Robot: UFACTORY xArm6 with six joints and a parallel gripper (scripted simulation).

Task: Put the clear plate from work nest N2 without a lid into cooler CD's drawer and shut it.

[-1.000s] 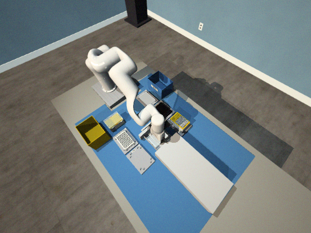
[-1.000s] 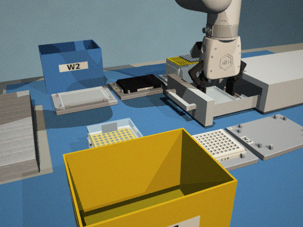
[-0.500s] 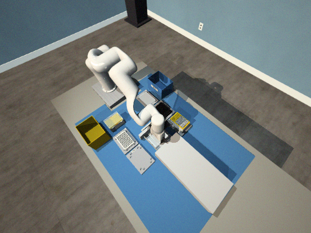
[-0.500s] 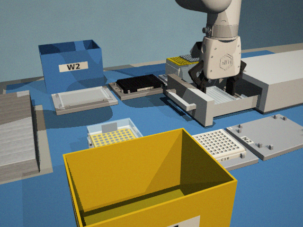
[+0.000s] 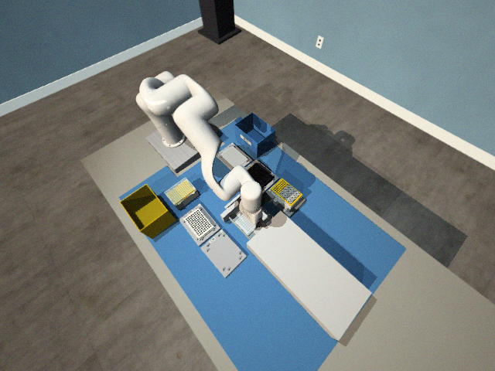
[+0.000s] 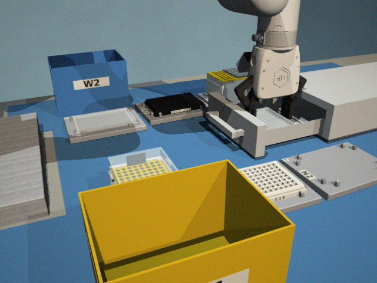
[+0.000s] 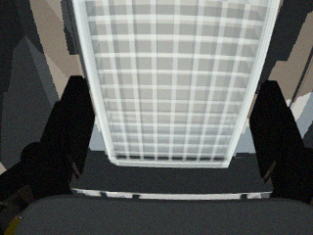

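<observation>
Now: the clear plate 1 cm below my hand. Also, from my hand: cooler CD: 16 cm ahead, 1 cm to the right; then drawer: 4 cm ahead, 1 cm below; then yellow rack: 19 cm to the left, 3 cm ahead, 2 cm above.
</observation>
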